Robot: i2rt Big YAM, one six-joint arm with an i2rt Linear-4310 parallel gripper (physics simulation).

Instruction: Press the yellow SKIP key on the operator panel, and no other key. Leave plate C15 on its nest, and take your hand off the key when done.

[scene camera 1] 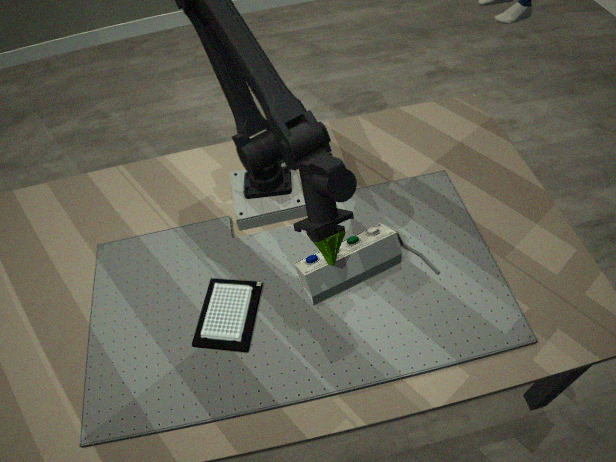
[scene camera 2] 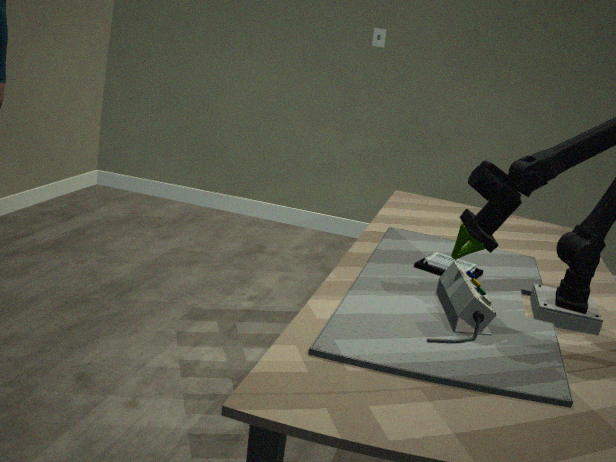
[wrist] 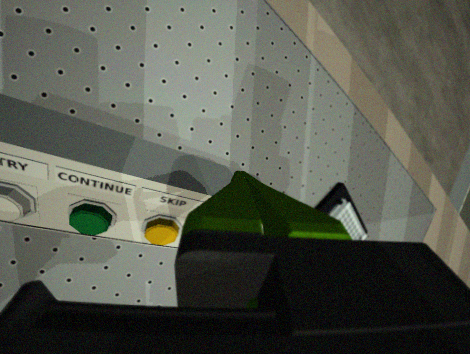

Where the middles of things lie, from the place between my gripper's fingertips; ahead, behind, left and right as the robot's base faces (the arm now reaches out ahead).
Right now the yellow SKIP key (wrist: 160, 231) is 7 cm behind my hand, 1 cm to the left of it and 4 cm below it. Round my hand: white well plate (scene camera 1: 226, 314) (3 cm ahead, 23 cm to the right, 9 cm below); then green CONTINUE key (wrist: 90, 219) (8 cm behind, 5 cm to the left, 4 cm below).
